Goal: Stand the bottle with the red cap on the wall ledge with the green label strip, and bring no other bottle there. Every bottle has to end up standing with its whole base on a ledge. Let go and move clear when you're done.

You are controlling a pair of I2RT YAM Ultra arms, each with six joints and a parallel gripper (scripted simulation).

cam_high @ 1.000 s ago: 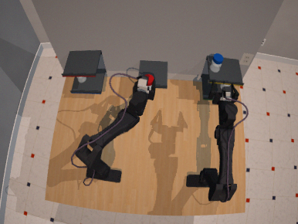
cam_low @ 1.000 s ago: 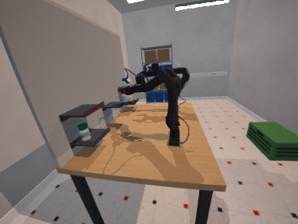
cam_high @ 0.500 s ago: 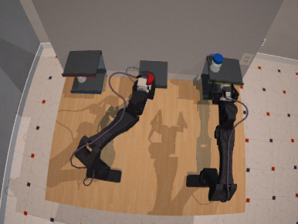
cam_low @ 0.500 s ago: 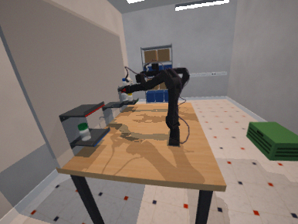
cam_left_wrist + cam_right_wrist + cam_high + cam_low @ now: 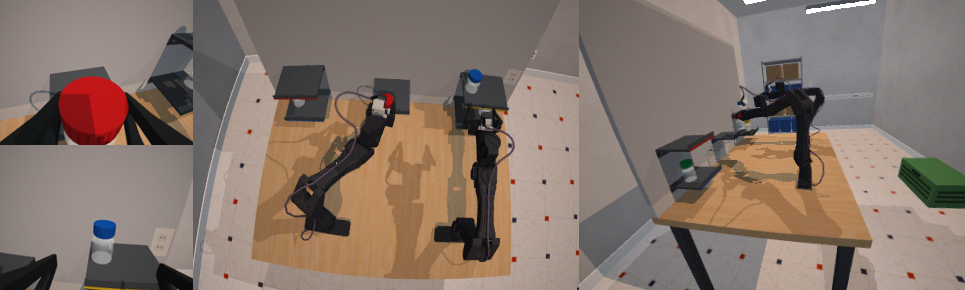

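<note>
Right now my right hand is 5 cm short of the red-capped bottle, 35 cm to the right of it and 14 cm above it. Also, from my right hand: yellow-capped bottle: 19 cm ahead, 11 cm to the right, 28 cm below; then blue-capped bottle: 18 cm ahead, 9 cm below; then green-capped bottle: 17 cm ahead, 77 cm to the left, 28 cm below.
</note>
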